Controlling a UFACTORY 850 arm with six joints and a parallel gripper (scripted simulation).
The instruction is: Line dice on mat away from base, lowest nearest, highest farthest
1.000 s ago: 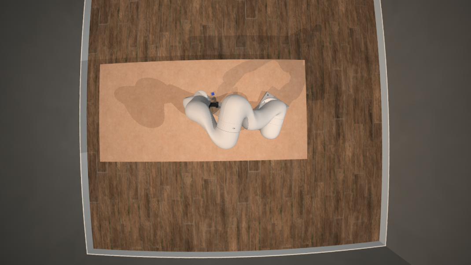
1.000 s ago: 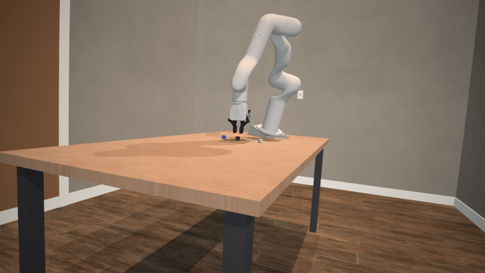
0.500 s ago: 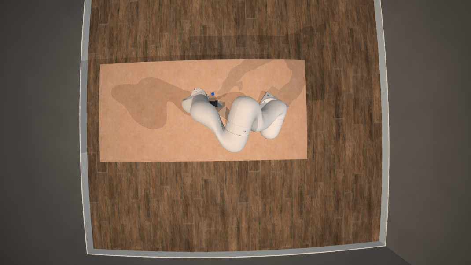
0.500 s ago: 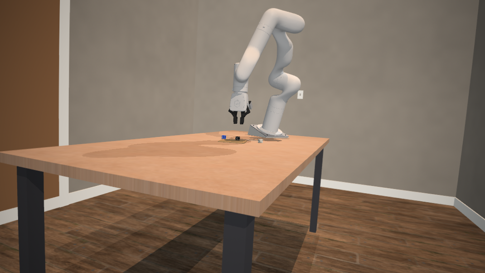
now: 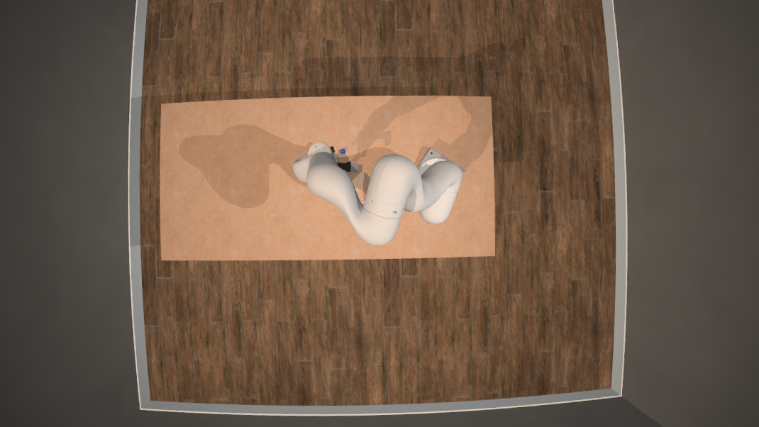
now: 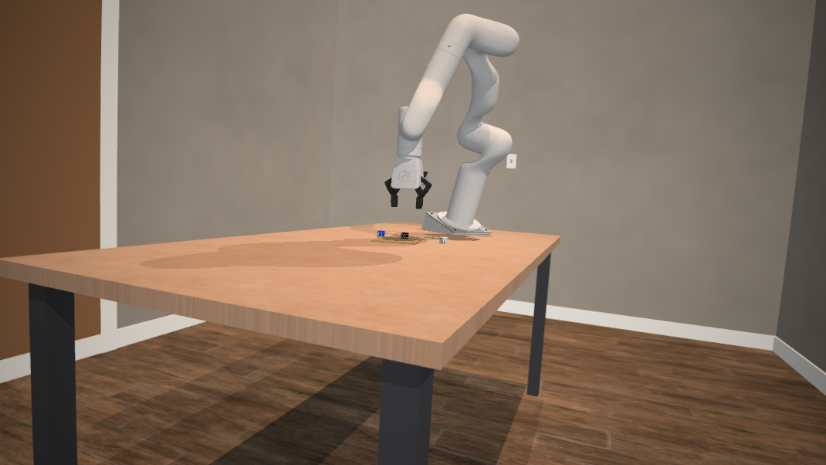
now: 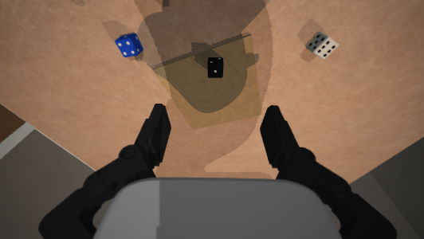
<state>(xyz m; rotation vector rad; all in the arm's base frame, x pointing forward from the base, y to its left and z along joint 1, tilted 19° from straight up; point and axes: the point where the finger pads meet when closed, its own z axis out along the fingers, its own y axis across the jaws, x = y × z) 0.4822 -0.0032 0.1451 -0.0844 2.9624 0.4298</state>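
Right now my hand is 2 cm past the blue die, 11 cm to the left of it and 11 cm above it. The rest, counted from my hand: black die 10 cm below; white die 4 cm behind, 13 cm to the left, 11 cm below; mat 5 cm ahead, 11 cm below.
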